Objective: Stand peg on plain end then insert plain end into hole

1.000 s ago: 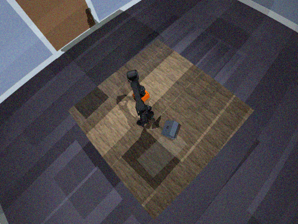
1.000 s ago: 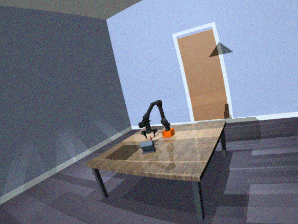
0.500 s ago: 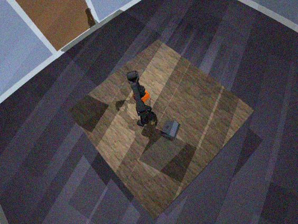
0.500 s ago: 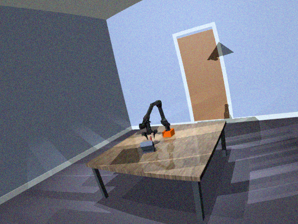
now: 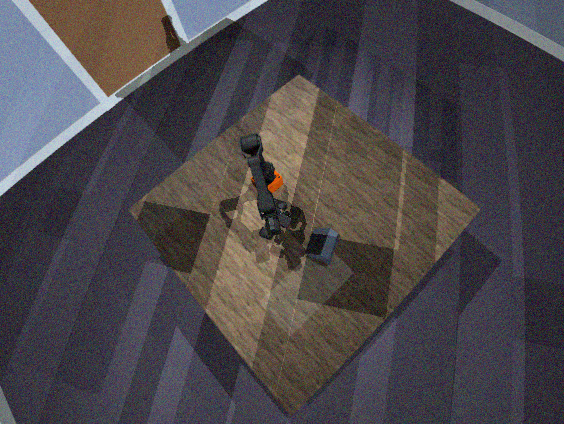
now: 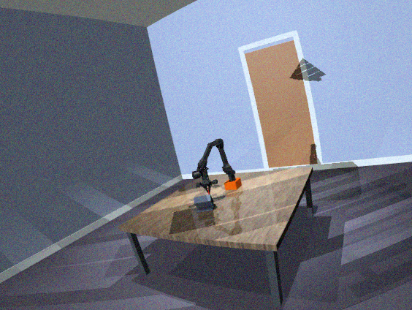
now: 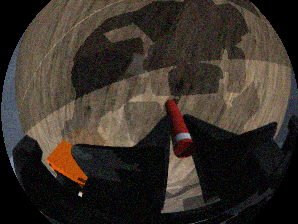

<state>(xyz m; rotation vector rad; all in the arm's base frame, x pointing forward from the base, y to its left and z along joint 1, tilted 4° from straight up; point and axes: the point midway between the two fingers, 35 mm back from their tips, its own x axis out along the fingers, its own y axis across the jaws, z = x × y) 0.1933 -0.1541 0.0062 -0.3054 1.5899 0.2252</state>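
My gripper tip is 220 mm short of the sloped panel, 70 mm to the right of it and 10 mm below it. Round my gripper tip: red peg (20 mm above).
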